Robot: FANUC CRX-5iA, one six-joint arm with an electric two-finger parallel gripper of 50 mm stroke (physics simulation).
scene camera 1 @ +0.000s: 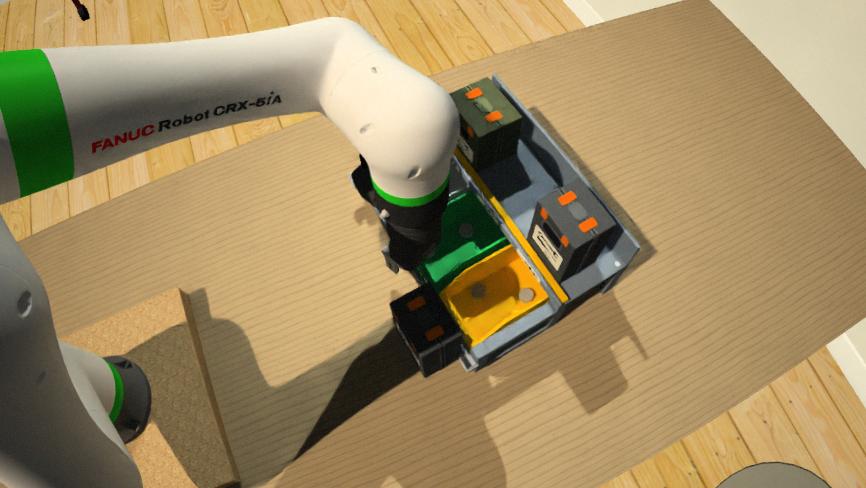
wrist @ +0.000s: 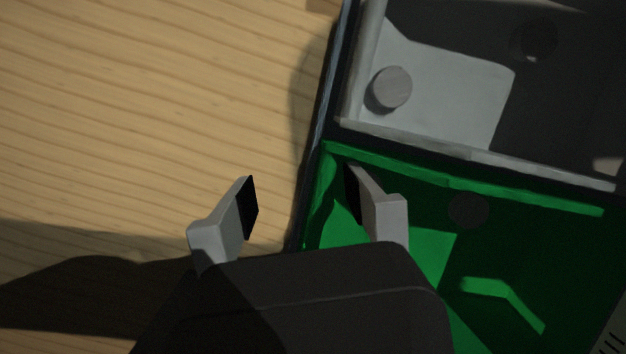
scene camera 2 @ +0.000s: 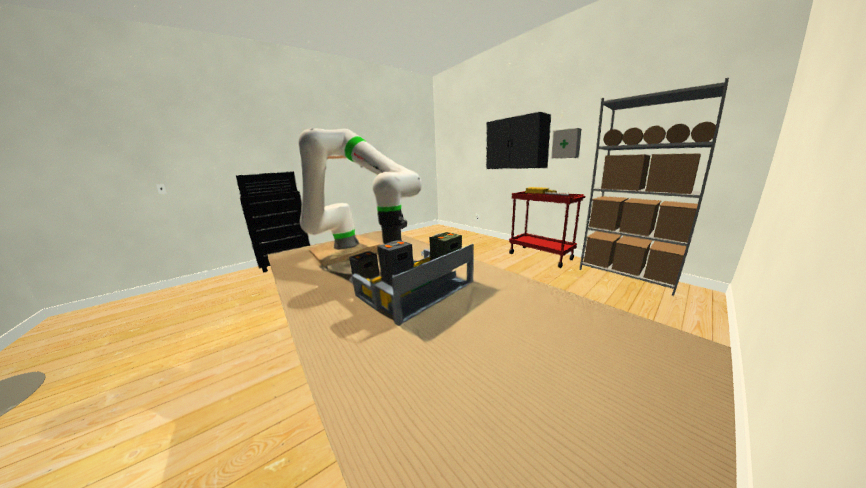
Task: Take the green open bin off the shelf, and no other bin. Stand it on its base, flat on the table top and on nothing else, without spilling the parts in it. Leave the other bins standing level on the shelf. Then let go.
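Frame: origin at the arm's base, x ahead, y left, z up, level; metres.
Seen in the pictures: gripper, fingertip midpoint: [scene camera 1: 405, 256] [wrist: 300, 187]; arm's base, origin of the base link: [scene camera 1: 111, 402] [scene camera 2: 346, 245].
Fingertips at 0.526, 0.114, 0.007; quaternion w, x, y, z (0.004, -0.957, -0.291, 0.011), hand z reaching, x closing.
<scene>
Offsets run from my fingertips to a thing's middle, as dx, dy, dz.
The green open bin {+0.097, +0.002, +0.004} [scene camera 1: 451, 261] [wrist: 550, 240] sits in the grey shelf [scene camera 1: 515, 340] [scene camera 2: 433, 266], between a yellow bin {+0.130, -0.106, +0.004} [scene camera 1: 502, 275] and a light grey bin {+0.074, +0.111, +0.004} [wrist: 440, 112]. A round dark part {+0.113, +0.029, -0.025} [scene camera 1: 466, 230] [wrist: 468, 210] lies in the green bin; other parts may be hidden. The grey bin also holds a round part {+0.024, +0.074, -0.025} [wrist: 392, 87]. My gripper [wrist: 300, 187] is open and empty. In the wrist view one finger is over the green bin's inside and the other is outside over the table, with the bin's end wall between them. Fingertip height is unclear; scene camera views hide the fingertips.
A black box {-0.002, -0.141, +0.026} [scene camera 1: 424, 330] with orange patches stands at the shelf's near corner. A dark grey box {+0.222, -0.089, +0.123} [scene camera 1: 572, 227] and a dark green box {+0.170, +0.136, +0.111} [scene camera 1: 487, 124] stand in the shelf's rear part, behind a yellow bar {+0.152, +0.015, +0.068} [scene camera 1: 509, 221]. The robot's base stands on a wooden board [scene camera 1: 209, 387].
</scene>
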